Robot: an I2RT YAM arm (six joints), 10 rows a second.
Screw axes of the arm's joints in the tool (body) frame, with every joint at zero. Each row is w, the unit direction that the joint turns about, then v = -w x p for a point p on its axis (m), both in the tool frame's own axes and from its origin. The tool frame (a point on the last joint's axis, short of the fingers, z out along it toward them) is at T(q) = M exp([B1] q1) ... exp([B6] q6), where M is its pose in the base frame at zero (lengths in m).
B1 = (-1, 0, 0, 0, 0.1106, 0)
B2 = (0, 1, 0, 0.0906, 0, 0.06)
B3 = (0, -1, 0, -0.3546, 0, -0.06)
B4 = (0, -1, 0, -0.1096, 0, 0)
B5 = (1, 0, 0, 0, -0.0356, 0)
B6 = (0, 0, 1, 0, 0, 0)
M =
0 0 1 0.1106
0 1 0 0
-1 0 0 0.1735
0 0 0 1
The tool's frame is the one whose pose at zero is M.
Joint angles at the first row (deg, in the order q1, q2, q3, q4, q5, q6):
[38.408, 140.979, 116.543, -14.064, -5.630, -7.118]
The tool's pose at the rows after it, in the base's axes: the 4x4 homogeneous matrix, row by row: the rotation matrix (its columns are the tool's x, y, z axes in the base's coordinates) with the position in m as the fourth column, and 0 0 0 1 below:
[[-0.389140 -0.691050 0.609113 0.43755], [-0.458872 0.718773 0.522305 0.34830], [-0.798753 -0.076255 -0.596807 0.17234], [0 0 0 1]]
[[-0.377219 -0.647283 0.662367 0.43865], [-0.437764 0.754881 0.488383 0.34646], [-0.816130 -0.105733 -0.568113 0.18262], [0 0 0 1]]
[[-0.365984 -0.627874 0.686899 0.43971], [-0.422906 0.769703 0.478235 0.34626], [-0.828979 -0.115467 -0.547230 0.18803], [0 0 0 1]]
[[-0.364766 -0.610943 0.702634 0.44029], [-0.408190 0.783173 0.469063 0.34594], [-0.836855 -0.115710 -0.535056 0.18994], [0 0 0 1]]
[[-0.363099 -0.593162 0.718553 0.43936], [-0.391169 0.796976 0.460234 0.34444], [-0.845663 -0.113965 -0.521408 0.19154], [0 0 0 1]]
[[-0.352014 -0.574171 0.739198 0.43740], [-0.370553 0.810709 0.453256 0.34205], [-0.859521 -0.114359 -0.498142 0.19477], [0 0 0 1]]
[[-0.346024 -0.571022 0.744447 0.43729], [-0.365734 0.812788 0.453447 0.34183], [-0.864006 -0.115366 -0.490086 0.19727], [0 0 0 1]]
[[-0.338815 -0.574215 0.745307 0.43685], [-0.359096 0.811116 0.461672 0.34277], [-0.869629 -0.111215 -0.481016 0.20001], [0 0 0 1]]
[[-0.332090 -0.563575 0.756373 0.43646], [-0.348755 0.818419 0.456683 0.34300], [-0.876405 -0.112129 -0.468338 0.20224], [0 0 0 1]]
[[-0.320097 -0.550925 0.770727 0.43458], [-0.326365 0.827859 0.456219 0.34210], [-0.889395 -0.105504 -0.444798 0.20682], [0 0 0 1]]
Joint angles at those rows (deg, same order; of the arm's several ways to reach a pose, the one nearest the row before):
[38.408, 140.277, 116.367, -12.752, -1.769, -6.769]
[38.408, 139.225, 116.106, -11.517, 1.650, -6.242]
[38.409, 138.868, 116.191, -10.551, 2.981, -5.978]
[38.408, 138.692, 116.015, -9.758, 3.954, -5.363]
[38.408, 137.991, 114.795, -8.360, 4.920, -4.660]
[38.408, 136.761, 112.773, -6.069, 5.973, -4.133]
[38.409, 136.495, 112.677, -5.715, 6.153, -4.131]
[38.496, 136.321, 112.766, -5.364, 5.889, -4.044]
[38.584, 136.055, 112.501, -4.574, 6.589, -3.781]
[38.672, 135.092, 111.275, -2.820, 7.205, -3.166]

